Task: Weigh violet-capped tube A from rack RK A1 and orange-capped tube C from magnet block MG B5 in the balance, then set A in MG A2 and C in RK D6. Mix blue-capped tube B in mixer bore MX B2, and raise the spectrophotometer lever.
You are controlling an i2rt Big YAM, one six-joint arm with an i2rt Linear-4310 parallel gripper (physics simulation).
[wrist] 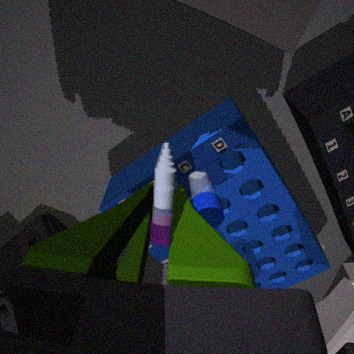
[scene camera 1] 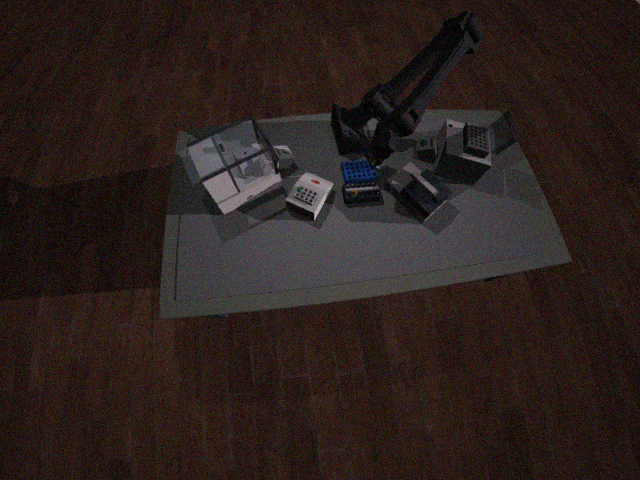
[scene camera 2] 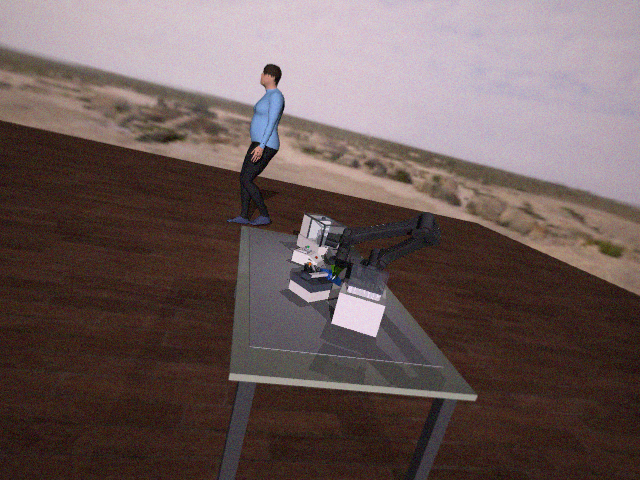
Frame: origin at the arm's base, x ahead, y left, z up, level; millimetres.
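Seen in the pictures: gripper, fingertip midpoint: [wrist: 165, 194] [scene camera 1: 372, 166] [scene camera 2: 334, 278]; arm's base, link origin: [scene camera 1: 351, 122].
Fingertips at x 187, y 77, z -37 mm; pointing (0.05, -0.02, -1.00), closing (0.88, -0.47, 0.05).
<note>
Offsets run from my fingertips to a thing's middle.
My gripper [wrist: 165, 194] [scene camera 2: 336, 270] is shut on violet-capped tube A {dz +8, dx +3, dy +6 mm} [wrist: 164, 192]. In the wrist view its white tapered body points up the picture, its violet cap between the green fingers. It is over or beside the blue rack {dz -15, dx +16, dy -49 mm} [scene camera 1: 361, 180] [wrist: 200, 125]; the gap beneath cannot be judged. Blue-capped tube B {dz +1, dx +18, dy -1 mm} [wrist: 208, 207] is in the rack near label C. The dark magnet block {dz -6, dx +111, dy -50 mm} [scene camera 1: 361, 196] [wrist: 322, 102] is next to the rack, and an orange cap {dz +3, dx +130, dy -77 mm} [scene camera 1: 355, 192] [scene camera 2: 310, 264] shows on it. The glass-walled balance [scene camera 1: 221, 187] [scene camera 2: 320, 230] stands at the left in scene camera 1.
A white device with a hole grid {dz +5, dx +127, dy -236 mm} [scene camera 1: 310, 196] stands between balance and rack. A dark-and-white device {dz +21, dx +103, dy +159 mm} [scene camera 1: 424, 192] [scene camera 2: 310, 289] lies right of the rack. Farther right is a white box {dz +55, dx -75, dy +319 mm} [scene camera 1: 467, 161] [scene camera 2: 358, 312] with a grid block and clear raised lid. A person [scene camera 2: 266, 121] stands beyond the table.
</note>
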